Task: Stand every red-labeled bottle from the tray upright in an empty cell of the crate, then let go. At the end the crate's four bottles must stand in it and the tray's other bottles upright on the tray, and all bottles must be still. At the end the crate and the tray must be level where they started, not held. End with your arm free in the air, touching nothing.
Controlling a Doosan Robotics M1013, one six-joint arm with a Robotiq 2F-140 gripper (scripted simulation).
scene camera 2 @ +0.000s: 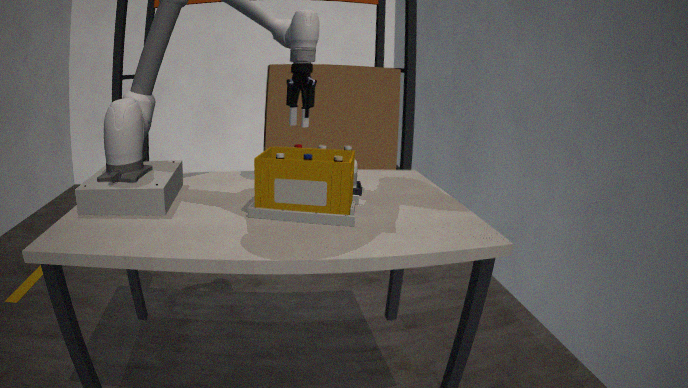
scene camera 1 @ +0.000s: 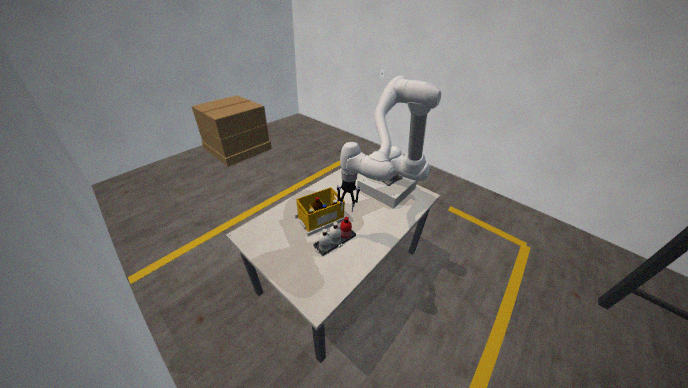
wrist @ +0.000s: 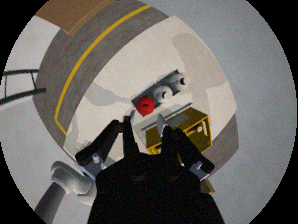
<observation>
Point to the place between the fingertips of my gripper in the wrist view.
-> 146,117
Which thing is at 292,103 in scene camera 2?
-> My gripper.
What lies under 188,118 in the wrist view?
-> A crate.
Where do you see a crate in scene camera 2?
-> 322,186
</observation>
